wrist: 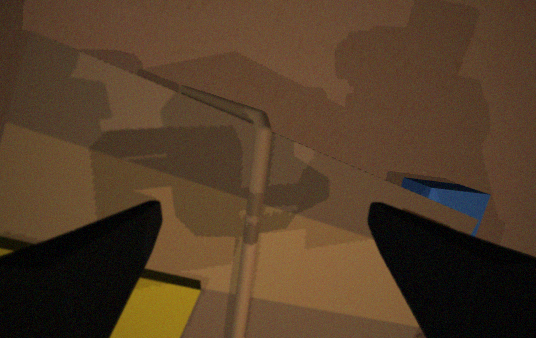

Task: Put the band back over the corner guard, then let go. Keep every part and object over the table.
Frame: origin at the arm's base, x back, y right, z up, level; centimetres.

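Seen in the pictures: gripper, between the fingertips: (267, 211).
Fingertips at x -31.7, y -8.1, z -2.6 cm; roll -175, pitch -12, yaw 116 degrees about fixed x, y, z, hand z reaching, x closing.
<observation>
Offsets run from my fingertips to a thing's top centre. "spot": to the spot under its first point. Level surfaces: height alone.
The band {spot: dx -2.1, dy -1.2, dz -0.4 cm} (262, 155), a thin tan strand, runs from the upper left to a bend near the middle of the wrist view, then down through the space between the fingers to the bottom edge. The bend lies at the slanting edge of a large tan surface {dz -1.0 cm} (350, 280). I cannot tell which part is the corner guard, or whether the band lies over it. My gripper (267, 211) is open, with one black finger on each side of the band and a wide gap to each. No part is held between the fingers.
A blue piece {dx -4.1, dy +25.6, dz -10.9 cm} (459, 201) shows at the right, partly hidden behind the tan surface's edge. A yellow block {dx +7.0, dy -4.9, dz -0.4 cm} (165, 305) lies at the lower left, partly hidden by the left finger. Broad dark shadows cross the tan surface.
</observation>
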